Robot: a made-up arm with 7 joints. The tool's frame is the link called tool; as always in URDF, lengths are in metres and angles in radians. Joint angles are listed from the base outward. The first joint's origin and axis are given. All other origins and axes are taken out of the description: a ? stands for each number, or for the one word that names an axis. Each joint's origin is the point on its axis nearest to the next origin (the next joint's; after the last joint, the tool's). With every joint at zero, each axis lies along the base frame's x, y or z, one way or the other. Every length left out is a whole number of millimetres.
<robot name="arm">
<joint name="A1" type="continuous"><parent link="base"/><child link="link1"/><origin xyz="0.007 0.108 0.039"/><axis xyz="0 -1 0"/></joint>
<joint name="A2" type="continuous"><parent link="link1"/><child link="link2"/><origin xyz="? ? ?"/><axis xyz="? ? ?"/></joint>
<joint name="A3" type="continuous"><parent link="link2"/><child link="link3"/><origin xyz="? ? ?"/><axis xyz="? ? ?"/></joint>
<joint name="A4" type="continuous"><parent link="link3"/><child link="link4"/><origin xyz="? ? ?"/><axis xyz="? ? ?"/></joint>
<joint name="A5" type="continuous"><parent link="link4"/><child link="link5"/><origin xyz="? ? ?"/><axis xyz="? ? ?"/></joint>
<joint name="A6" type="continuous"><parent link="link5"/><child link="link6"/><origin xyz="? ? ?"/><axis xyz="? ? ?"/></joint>
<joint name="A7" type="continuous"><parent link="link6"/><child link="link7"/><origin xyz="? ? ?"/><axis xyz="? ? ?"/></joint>
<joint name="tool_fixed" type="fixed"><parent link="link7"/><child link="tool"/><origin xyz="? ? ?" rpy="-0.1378 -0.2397 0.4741"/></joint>
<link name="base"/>
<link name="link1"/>
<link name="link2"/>
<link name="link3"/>
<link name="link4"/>
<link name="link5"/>
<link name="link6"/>
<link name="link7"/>
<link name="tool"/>
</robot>
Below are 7 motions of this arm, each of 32 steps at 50 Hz.
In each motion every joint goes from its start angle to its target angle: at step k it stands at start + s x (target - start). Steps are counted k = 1, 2, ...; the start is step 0. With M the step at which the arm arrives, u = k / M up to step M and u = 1 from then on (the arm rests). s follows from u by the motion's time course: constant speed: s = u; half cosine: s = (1 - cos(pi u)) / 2; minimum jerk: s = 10 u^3 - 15 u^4 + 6 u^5.
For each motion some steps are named. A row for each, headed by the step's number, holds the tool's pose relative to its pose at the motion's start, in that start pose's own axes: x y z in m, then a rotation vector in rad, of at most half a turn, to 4 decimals.
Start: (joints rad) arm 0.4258 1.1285 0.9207 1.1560 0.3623 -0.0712 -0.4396
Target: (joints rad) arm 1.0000 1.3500 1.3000 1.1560 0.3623 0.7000 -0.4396
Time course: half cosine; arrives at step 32
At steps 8, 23, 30, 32:
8: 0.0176 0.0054 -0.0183 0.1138 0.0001 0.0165
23: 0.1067 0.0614 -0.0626 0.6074 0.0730 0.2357
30: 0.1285 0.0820 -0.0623 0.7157 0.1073 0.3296
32: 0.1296 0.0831 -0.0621 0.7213 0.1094 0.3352

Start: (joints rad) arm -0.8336 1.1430 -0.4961 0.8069 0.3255 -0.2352 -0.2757
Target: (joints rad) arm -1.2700 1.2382 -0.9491 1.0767 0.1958 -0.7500 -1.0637
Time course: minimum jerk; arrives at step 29
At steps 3, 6, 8, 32:
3: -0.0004 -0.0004 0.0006 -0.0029 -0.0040 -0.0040
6: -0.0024 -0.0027 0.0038 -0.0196 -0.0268 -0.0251
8: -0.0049 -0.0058 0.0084 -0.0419 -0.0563 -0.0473
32: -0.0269 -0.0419 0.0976 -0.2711 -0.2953 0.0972

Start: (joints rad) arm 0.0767 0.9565 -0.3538 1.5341 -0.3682 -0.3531 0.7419
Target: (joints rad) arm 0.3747 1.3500 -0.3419 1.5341 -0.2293 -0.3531 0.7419
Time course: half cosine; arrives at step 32
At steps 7, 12, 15, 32:
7: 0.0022 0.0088 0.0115 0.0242 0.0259 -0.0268
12: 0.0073 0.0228 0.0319 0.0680 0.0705 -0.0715
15: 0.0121 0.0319 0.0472 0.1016 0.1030 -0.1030
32: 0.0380 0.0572 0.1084 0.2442 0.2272 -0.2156

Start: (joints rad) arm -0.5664 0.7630 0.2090 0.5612 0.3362 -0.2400 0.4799
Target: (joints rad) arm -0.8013 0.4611 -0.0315 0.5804 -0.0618 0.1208 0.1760
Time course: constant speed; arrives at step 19
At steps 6, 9, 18, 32:
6: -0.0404 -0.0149 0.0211 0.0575 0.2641 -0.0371
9: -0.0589 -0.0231 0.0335 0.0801 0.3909 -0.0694
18: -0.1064 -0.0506 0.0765 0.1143 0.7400 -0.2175
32: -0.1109 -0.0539 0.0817 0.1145 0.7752 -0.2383

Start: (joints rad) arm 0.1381 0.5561 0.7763 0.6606 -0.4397 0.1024 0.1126
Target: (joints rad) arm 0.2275 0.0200 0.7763 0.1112 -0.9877 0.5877 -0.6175
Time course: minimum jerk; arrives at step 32
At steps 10, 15, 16, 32:
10: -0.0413 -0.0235 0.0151 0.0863 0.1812 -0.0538
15: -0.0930 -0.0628 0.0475 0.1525 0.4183 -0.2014
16: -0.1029 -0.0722 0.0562 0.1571 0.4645 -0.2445
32: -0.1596 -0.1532 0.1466 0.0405 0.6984 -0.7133

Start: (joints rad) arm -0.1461 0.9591 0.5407 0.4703 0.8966 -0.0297 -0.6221
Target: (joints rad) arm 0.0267 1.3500 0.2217 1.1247 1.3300 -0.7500 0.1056
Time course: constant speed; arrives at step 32
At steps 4, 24, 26, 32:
4: 0.0194 -0.0322 0.0007 -0.1792 -0.0655 0.1557
24: 0.1220 -0.1459 0.0624 -1.1064 -0.4029 0.7822
26: 0.1310 -0.1522 0.0724 -1.1975 -0.4379 0.8322
32: 0.1550 -0.1655 0.1042 -1.4639 -0.5442 0.9704

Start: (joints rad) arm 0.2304 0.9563 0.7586 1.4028 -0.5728 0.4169 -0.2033
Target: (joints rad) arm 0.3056 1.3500 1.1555 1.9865 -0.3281 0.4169 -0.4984
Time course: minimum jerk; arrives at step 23
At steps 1, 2, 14, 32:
1: 0.0001 0.0001 -0.0001 0.0007 -0.0007 0.0001
2: 0.0011 0.0009 -0.0006 0.0051 -0.0050 0.0011
14: 0.1383 0.1126 -0.0167 0.5727 -0.6466 0.1305
32: 0.1943 0.1504 0.0136 0.7833 -0.9507 0.1857

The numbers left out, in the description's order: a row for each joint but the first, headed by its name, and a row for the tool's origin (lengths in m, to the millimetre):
A2: xyz -0.025 0 0.02, axis 1 0 0
A3: xyz 0 0.006 -0.169, axis 0 0 1
A4: xyz -0.023 0.004 0, axis 0 -1 0
A5: xyz 0.006 0 -0.224, axis 0 0 1
A6: xyz -0.024 -0.008 0, axis 0 1 0
A7: xyz -0.013 0 0.016, axis -1 0 0
tool: xyz 0 -0.02 -0.023

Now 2 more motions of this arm.
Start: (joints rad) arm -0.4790 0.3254 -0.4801 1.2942 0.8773 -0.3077 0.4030
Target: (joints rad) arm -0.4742 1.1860 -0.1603 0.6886 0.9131 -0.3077 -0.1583
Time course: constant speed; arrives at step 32
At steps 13, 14, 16, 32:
13: 0.1102 0.0783 0.0625 0.4959 -0.0656 -0.4757
14: 0.1207 0.0816 0.0673 0.5307 -0.0768 -0.5141
16: 0.1423 0.0870 0.0770 0.5987 -0.1017 -0.5914
32: 0.3266 0.0629 0.1424 1.0532 -0.4344 -1.2144

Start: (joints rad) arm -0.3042 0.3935 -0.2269 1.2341 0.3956 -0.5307 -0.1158
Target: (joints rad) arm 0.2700 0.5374 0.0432 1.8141 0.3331 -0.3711 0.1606
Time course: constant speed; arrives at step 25
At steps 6, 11, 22, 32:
6: 0.0361 -0.0128 -0.0609 -0.1731 -0.1950 -0.0111
11: 0.0749 -0.0281 -0.1007 -0.3201 -0.3553 -0.0401
22: 0.1743 -0.0721 -0.1459 -0.6383 -0.7000 -0.1712
32: 0.2015 -0.0853 -0.1476 -0.7208 -0.7918 -0.2237

